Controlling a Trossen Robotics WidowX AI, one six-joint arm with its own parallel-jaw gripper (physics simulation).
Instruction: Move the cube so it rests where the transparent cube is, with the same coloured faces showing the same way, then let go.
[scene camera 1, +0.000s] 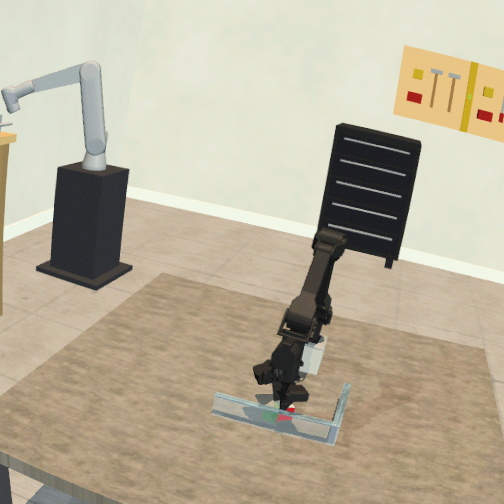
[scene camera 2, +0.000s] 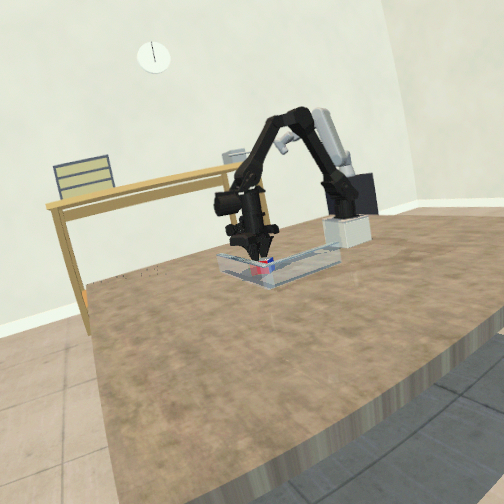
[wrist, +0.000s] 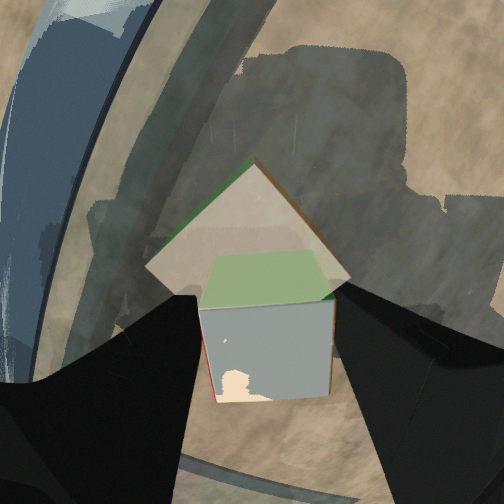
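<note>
The cube sits between my gripper fingers in the wrist view, green face up, pale grey-blue face toward the camera, a red edge at its left. The fingers press both its sides. The transparent cube overlaps it just behind, turned about 45 degrees, with green and brown edges. In scene camera 1 the gripper is low over the table with the cube showing red at its tips. In scene camera 2 the cube shows red and blue under the gripper.
A glassy L-shaped frame lies on the table around the gripper; it also shows in scene camera 2. A black slatted rack, a second arm on a black pedestal and a wooden table stand off the work surface.
</note>
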